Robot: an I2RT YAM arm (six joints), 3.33 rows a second.
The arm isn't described. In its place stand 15 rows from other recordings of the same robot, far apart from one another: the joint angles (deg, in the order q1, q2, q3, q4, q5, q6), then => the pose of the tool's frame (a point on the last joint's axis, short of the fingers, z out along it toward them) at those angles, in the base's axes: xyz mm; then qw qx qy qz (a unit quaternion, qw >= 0).
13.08, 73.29, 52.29, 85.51, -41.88, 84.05 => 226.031 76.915 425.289 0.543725 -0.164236 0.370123 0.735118
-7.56, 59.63, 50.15, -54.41, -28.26, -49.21 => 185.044 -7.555 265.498 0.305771 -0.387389 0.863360 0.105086
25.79, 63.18, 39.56, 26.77, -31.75, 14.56 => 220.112 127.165 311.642 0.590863 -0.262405 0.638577 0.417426
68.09, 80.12, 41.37, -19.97, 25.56, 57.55 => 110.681 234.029 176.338 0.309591 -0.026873 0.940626 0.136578
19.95, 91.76, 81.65, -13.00, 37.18, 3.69 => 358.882 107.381 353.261 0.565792 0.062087 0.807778 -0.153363
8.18, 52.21, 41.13, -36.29, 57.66, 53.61 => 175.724 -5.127 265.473 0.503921 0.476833 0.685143 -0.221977
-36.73, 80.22, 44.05, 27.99, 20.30, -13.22 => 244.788 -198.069 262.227 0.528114 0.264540 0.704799 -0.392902
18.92, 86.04, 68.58, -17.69, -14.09, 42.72 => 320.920 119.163 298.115 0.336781 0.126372 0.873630 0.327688
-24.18, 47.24, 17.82, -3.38, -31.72, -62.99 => 163.934 -53.088 182.758 0.498965 -0.403989 0.753120 -0.143659
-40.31, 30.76, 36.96, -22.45, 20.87, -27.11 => 93.371 -95.844 304.616 0.410507 0.198388 0.769011 -0.448050
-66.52, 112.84, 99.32, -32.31, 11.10, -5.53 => 173.252 -416.034 279.726 0.249946 0.499358 0.776254 -0.292572
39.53, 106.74, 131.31, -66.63, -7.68, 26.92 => 286.238 242.377 449.544 0.305552 -0.127167 0.903204 0.273292
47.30, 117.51, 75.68, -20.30, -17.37, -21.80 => 273.618 312.189 133.511 0.199845 -0.574074 0.769602 0.195483
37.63, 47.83, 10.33, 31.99, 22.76, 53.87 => 150.962 98.992 197.364 0.564532 0.233832 0.699710 0.370179
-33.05, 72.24, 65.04, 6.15, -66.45, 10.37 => 251.041 -124.404 392.123 0.651505 -0.135847 0.696568 0.268106
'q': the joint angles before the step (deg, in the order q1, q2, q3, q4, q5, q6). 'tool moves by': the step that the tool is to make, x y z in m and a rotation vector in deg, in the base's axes. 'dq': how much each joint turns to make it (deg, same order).
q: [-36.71 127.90 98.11 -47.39 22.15 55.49]
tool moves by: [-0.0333 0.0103 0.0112 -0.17 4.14 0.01]
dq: [-1.42 -6.86 -8.37 -0.84 2.31 -2.11]
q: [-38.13 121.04 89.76 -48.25 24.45 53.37]
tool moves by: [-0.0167 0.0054 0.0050 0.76 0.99 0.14]
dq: [-0.88 -3.47 -4.08 -0.19 -0.16 -1.11]
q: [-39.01 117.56 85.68 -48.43 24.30 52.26]
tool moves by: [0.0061 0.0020 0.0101 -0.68 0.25 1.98]
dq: [0.80 -0.24 1.95 -1.38 0.47 -1.40]
